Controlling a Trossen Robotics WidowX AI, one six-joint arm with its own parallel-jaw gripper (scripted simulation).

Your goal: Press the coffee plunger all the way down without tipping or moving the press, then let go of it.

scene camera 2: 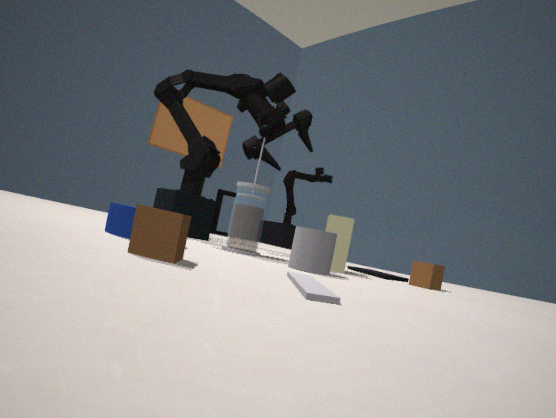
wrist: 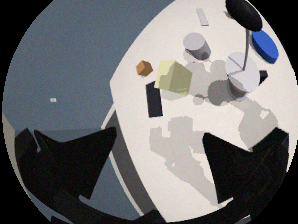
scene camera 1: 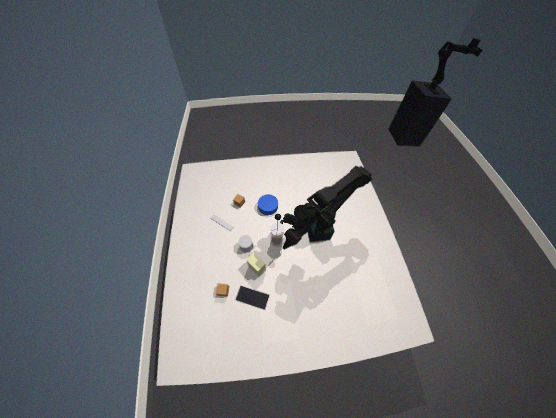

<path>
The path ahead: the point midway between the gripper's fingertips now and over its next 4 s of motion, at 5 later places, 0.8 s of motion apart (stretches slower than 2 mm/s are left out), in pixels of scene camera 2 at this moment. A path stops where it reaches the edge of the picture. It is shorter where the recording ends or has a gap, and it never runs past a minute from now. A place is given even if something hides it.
My gripper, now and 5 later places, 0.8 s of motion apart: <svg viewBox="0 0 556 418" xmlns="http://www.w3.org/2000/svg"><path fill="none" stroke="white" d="M296 160L266 116L264 124L268 130L270 136L269 149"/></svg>
</path>
